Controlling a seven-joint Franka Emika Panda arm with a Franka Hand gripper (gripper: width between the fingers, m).
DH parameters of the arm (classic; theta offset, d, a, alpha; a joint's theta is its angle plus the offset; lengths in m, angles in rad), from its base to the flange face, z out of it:
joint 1: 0 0.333 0 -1.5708
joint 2: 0 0 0 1.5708
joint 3: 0 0.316 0.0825 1.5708
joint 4: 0 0 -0.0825 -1.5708
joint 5: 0 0.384 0 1.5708
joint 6: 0 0 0.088 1.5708
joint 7: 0 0.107 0 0
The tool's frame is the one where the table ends.
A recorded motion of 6 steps. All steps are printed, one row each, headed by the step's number.
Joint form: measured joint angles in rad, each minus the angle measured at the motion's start. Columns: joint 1, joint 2, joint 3, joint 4, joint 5, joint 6, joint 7.
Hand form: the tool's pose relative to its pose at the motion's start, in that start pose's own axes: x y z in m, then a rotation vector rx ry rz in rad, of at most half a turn. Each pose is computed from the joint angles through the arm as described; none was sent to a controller.
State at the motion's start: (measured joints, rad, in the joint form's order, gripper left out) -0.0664 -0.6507 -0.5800 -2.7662 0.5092 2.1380 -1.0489
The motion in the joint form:
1: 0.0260 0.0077 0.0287 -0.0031 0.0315 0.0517 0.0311
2: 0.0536 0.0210 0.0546 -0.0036 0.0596 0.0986 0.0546
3: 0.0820 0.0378 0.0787 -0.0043 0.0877 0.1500 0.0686
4: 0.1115 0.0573 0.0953 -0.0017 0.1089 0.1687 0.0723
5: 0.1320 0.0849 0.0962 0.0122 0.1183 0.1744 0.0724
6: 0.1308 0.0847 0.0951 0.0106 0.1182 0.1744 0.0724
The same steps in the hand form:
1: 0.0113 -0.0060 0.0088 -0.0204 0.0104 0.0133
2: 0.0217 -0.0116 0.0184 -0.0375 0.0149 0.0205
3: 0.0311 -0.0165 0.0288 -0.0572 0.0198 0.0211
4: 0.0378 -0.0225 0.0409 -0.0527 0.0061 0.0125
5: 0.0432 -0.0220 0.0478 -0.0505 -0.0077 0.0117
6: 0.0422 -0.0215 0.0478 -0.0503 -0.0076 0.0140

